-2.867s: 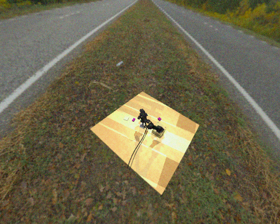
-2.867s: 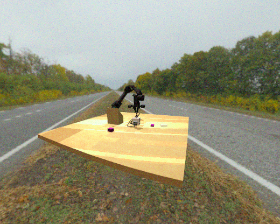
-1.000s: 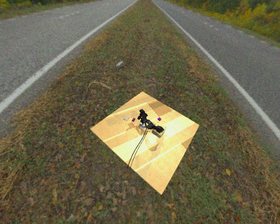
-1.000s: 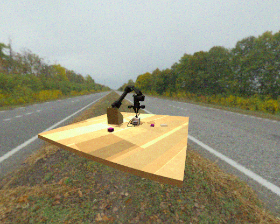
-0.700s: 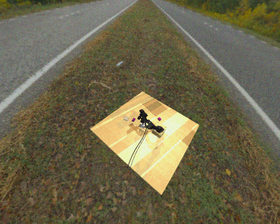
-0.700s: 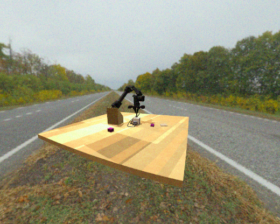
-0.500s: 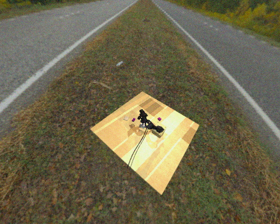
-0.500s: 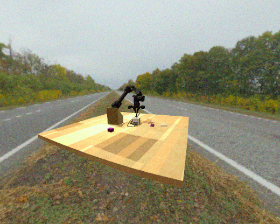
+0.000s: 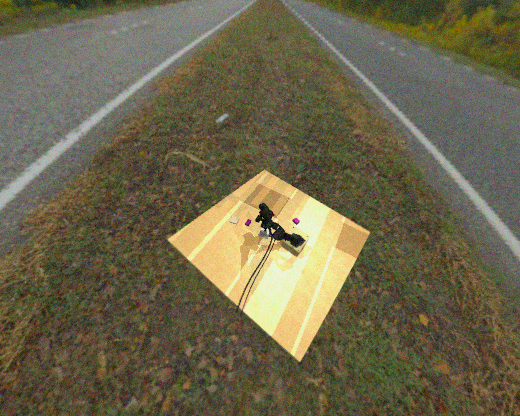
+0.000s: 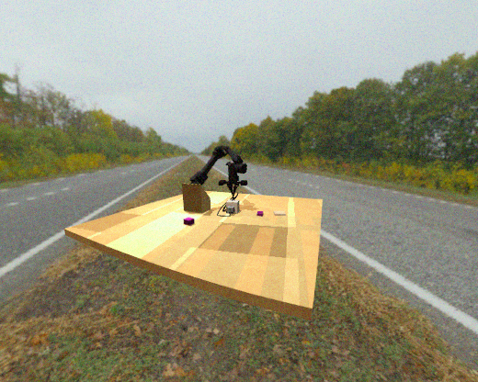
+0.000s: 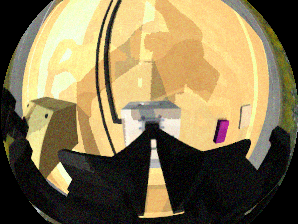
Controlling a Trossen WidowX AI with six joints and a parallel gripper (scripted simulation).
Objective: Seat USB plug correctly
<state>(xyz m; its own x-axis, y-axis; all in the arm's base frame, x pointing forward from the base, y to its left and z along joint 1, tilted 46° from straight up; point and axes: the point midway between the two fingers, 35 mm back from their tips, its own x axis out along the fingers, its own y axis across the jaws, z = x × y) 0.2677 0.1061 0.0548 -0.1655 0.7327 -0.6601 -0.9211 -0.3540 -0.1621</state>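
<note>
My gripper tip is 2 cm above the USB plug. Also, from my gripper tip: flat white piece (30 cm ahead, 9 cm to the left, 11 cm below); then magenta block (20 cm ahead, 1 cm to the left, 10 cm below).
</note>
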